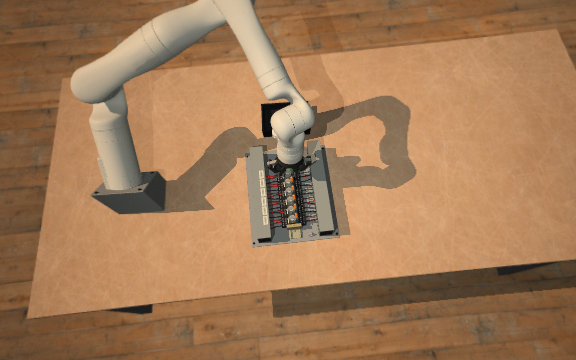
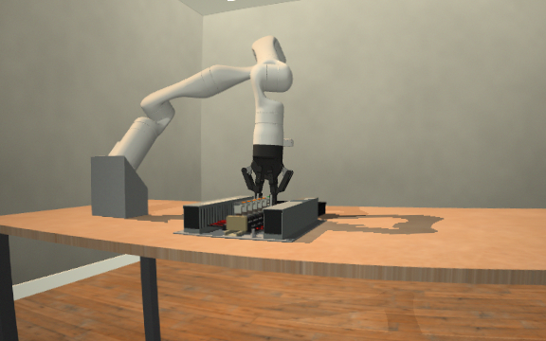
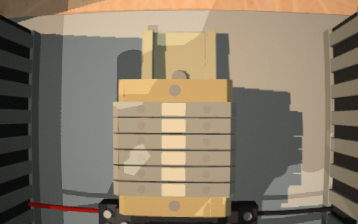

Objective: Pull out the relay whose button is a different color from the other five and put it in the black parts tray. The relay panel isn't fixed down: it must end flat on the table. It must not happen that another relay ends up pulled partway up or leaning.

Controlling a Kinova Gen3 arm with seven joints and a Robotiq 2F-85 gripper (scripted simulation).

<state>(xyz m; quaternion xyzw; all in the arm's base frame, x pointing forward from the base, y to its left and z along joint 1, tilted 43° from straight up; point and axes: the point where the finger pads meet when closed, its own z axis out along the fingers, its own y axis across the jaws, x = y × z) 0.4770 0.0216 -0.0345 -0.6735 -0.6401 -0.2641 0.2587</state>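
My hand is 5 cm to the left of the relay panel and 3 cm above it. Round my hand: black parts tray (2 cm ahead, 21 cm to the left, 4 cm below).
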